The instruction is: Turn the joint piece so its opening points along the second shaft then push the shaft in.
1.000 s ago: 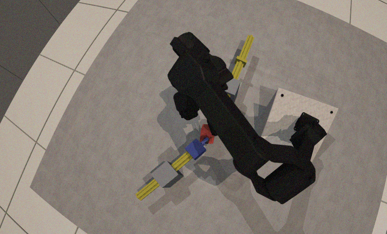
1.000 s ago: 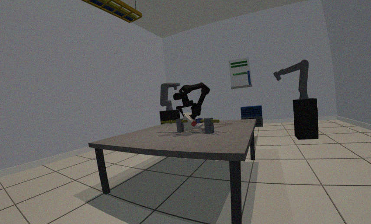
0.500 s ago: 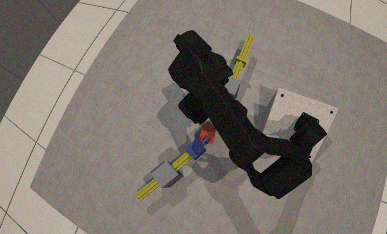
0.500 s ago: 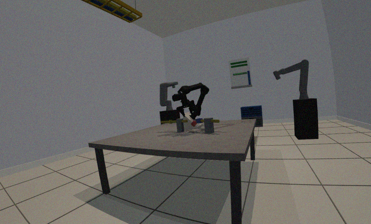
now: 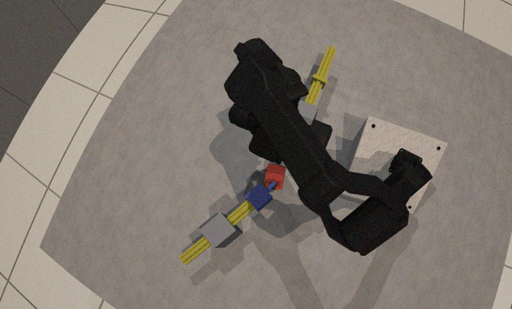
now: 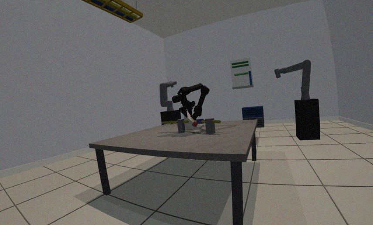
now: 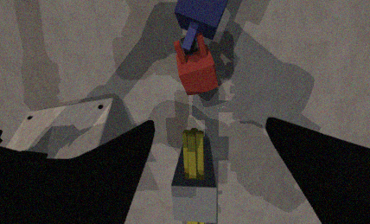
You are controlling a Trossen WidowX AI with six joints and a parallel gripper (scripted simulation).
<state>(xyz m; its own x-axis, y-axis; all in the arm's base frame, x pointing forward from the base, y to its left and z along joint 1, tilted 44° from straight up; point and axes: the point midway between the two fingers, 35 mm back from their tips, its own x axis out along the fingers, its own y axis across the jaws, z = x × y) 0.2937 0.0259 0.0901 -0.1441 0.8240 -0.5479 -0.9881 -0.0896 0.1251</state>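
Now: gripper tip 1 cm past the dark red joint piece, 5 cm to the right of it and 7 cm above it.
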